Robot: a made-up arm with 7 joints. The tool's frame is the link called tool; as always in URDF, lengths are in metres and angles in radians. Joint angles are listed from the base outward.
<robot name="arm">
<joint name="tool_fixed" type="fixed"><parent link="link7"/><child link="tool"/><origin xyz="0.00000 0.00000 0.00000" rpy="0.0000 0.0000 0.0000"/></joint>
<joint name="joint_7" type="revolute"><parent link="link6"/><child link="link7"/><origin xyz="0.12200 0.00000 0.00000" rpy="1.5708 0.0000 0.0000"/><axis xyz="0 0 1"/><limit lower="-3.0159" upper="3.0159"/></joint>
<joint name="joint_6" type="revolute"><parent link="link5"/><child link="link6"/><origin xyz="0.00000 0.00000 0.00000" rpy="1.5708 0.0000 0.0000"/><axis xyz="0 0 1"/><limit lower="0.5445" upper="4.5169"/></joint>
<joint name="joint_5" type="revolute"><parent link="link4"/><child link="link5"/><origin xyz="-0.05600 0.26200 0.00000" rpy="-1.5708 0.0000 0.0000"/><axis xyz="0 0 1"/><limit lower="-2.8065" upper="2.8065"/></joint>
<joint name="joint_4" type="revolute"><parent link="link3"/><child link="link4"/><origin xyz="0.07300 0.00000 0.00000" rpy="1.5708 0.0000 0.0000"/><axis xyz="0 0 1"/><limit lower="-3.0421" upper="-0.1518"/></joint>
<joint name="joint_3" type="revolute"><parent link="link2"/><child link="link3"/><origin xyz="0.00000 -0.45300 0.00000" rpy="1.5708 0.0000 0.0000"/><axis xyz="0 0 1"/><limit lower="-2.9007" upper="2.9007"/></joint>
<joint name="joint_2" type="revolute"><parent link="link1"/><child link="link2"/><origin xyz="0.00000 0.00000 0.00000" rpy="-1.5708 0.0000 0.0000"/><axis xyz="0 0 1"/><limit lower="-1.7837" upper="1.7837"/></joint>
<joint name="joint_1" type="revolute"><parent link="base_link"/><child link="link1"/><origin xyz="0.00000 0.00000 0.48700" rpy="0.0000 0.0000 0.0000"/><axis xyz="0 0 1"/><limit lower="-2.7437" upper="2.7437"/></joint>
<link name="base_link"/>
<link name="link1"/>
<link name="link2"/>
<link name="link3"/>
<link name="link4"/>
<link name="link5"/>
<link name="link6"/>
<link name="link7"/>
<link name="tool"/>
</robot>
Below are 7 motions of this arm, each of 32 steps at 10 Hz.
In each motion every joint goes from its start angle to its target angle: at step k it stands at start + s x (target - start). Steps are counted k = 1, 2, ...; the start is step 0. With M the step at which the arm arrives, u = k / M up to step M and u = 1 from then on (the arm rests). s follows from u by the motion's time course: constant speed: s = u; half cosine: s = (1 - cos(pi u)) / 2; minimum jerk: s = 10 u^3 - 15 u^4 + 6 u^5.
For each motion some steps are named. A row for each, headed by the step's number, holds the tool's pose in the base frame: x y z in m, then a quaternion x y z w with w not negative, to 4 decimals.
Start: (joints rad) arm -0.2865 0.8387 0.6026 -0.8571 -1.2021 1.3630 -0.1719
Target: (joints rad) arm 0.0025 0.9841 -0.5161 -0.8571 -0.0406 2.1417 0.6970
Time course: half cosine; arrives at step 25
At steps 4, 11, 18, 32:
4: 0.7626 -0.0511 0.7560 0.9226 0.0944 -0.0983 0.3608
11: 0.7838 -0.0771 0.7106 0.9513 -0.0698 -0.0140 0.3000
18: 0.7892 -0.1156 0.7081 0.9124 -0.3146 0.1336 0.2254
32: 0.7833 -0.1284 0.7251 0.8622 -0.4182 0.2172 0.1860

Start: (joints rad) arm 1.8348 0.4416 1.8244 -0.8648 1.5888 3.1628 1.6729
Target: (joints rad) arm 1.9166 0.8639 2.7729 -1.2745 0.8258 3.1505 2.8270
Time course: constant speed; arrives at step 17
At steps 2, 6, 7, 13, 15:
2: -0.3479 0.2531 1.0582 0.3901 -0.1250 -0.7968 0.4441
6: -0.3571 0.2451 1.0605 0.3722 -0.1109 -0.7085 0.5892
7: -0.3568 0.2437 1.0624 0.3653 -0.1051 -0.6842 0.6223
13: -0.3318 0.2483 1.0806 0.3073 -0.0513 -0.5274 0.7904
15: -0.3149 0.2568 1.0871 0.2827 -0.0261 -0.4734 0.8338

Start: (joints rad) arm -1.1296 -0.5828 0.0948 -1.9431 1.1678 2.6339 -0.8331
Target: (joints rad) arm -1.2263 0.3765 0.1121 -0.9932 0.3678 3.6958 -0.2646
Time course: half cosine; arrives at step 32
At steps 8, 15, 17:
8: 0.0083 -0.1644 1.1046 0.6205 -0.3295 0.6872 0.1848
15: 0.0444 -0.2446 1.1387 0.5164 -0.3759 0.7030 0.3127
17: 0.0573 -0.2702 1.1390 0.4769 -0.3787 0.7116 0.3505

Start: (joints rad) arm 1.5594 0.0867 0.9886 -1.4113 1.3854 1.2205 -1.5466
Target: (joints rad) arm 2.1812 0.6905 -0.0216 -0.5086 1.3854 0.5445 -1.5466
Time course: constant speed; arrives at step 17
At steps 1, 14, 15, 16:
1: -0.3784 0.2799 1.0343 0.4808 -0.5786 0.3836 0.5357
14: -0.4062 0.4662 0.9766 0.5743 -0.5682 0.3719 0.4571
15: -0.4180 0.4680 0.9653 0.5822 -0.5746 0.3757 0.4355
16: -0.4310 0.4676 0.9533 0.5902 -0.5812 0.3803 0.4114

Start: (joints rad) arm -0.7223 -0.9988 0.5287 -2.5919 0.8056 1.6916 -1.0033
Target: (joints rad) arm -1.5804 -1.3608 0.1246 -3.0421 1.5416 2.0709 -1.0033
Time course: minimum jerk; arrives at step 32
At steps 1, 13, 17, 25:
1: 0.1201 0.1035 0.8179 -0.9514 -0.2483 -0.1348 0.1225
13: 0.0749 0.0444 0.7911 -0.9389 -0.0163 -0.3148 0.1380
17: 0.0312 0.0279 0.7612 -0.8797 0.1417 -0.4380 0.1194
25: -0.0291 0.0454 0.6921 -0.7051 0.3598 -0.6089 0.0514

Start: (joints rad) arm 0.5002 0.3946 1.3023 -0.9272 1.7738 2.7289 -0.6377
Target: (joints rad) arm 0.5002 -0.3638 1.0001 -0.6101 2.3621 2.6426 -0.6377
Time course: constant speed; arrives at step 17
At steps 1, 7, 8, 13, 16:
1: 0.2331 0.4209 1.0498 -0.3828 -0.1461 0.0762 0.9090
7: 0.1158 0.3275 1.1473 -0.2760 -0.1913 0.0517 0.9405
8: 0.0933 0.3103 1.1602 -0.2565 -0.2008 0.0495 0.9442
13: -0.0294 0.2189 1.2072 -0.1540 -0.2566 0.0471 0.9530
16: -0.1099 0.1603 1.2191 -0.0904 -0.2965 0.0527 0.9493

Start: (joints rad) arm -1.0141 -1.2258 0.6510 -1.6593 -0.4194 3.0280 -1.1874
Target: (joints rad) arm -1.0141 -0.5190 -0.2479 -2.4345 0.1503 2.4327 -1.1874
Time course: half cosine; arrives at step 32
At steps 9, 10, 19, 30, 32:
9: 0.0040 0.4031 1.0325 0.3664 0.3072 0.2627 0.8381
10: 0.0103 0.3705 1.0488 0.4104 0.2943 0.2629 0.8221
19: 0.0421 0.0007 1.0801 0.8010 0.1161 0.2404 0.5359
30: 0.0090 -0.2223 0.9375 0.9569 -0.0731 0.2006 0.1970
32: 0.0074 -0.2264 0.9322 0.9587 -0.0787 0.1994 0.1870

